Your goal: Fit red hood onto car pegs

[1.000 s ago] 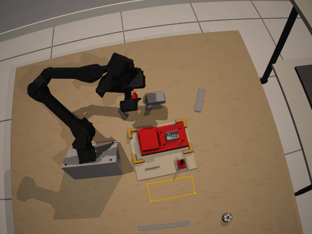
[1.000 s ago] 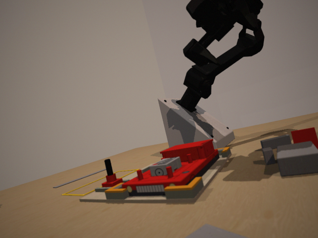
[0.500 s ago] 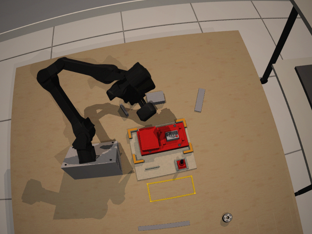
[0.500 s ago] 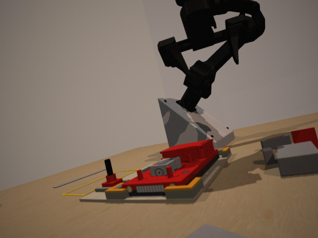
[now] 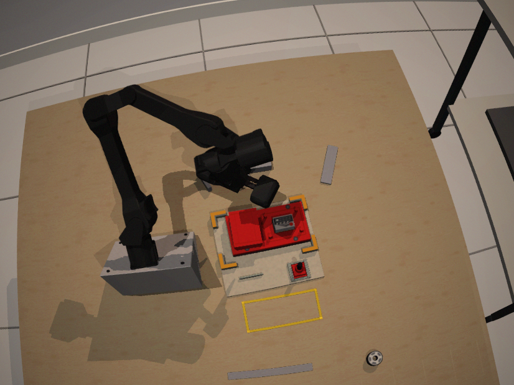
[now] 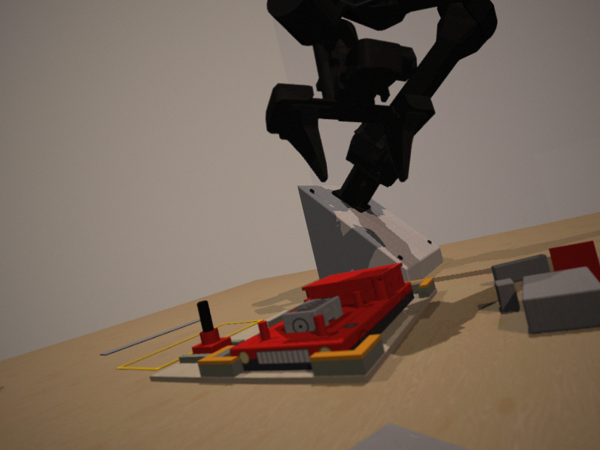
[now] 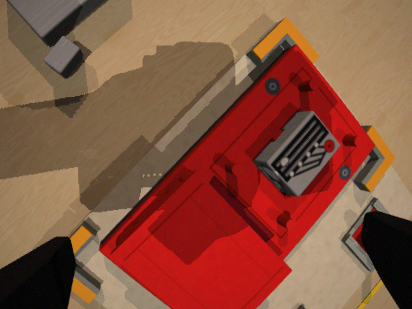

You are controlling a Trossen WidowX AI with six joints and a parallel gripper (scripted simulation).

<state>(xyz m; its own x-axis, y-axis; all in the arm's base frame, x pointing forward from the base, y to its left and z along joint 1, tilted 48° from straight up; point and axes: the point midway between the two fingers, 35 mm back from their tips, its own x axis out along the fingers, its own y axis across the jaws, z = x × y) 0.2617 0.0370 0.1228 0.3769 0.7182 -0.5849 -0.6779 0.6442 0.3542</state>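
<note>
The red hood is 20 mm behind my gripper tip, 50 mm to the right of it and 110 mm below it. The rest, counted from my gripper tip: grey wedge 20 mm ahead, 100 mm to the left, 130 mm below; grey engine block 70 mm ahead, 50 mm to the right, 120 mm below; grey strip 60 mm behind, 430 mm to the right, 140 mm below.
</note>
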